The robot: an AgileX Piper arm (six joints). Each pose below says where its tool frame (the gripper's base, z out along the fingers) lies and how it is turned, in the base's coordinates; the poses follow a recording.
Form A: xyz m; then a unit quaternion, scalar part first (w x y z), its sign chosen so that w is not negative.
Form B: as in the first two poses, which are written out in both.
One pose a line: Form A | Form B
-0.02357 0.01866 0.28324 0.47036 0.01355 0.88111 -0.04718 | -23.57 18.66 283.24 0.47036 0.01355 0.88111 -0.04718
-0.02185 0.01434 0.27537 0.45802 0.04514 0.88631 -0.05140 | -21.85 14.34 275.37 0.45802 0.04514 0.88631 -0.05140
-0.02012 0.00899 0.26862 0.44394 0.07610 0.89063 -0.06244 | -20.12 8.99 268.62 0.44394 0.07610 0.89063 -0.06244
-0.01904 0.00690 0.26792 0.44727 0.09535 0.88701 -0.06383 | -19.04 6.90 267.92 0.44727 0.09535 0.88701 -0.06383
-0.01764 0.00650 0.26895 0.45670 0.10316 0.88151 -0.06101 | -17.64 6.50 268.95 0.45670 0.10316 0.88151 -0.06101
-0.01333 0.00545 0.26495 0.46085 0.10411 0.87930 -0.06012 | -13.33 5.45 264.95 0.46085 0.10411 0.87930 -0.06012
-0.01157 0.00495 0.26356 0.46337 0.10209 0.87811 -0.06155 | -11.57 4.95 263.56 0.46337 0.10209 0.87811 -0.06155
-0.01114 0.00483 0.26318 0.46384 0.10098 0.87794 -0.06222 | -11.14 4.83 263.18 0.46384 0.10098 0.87794 -0.06222
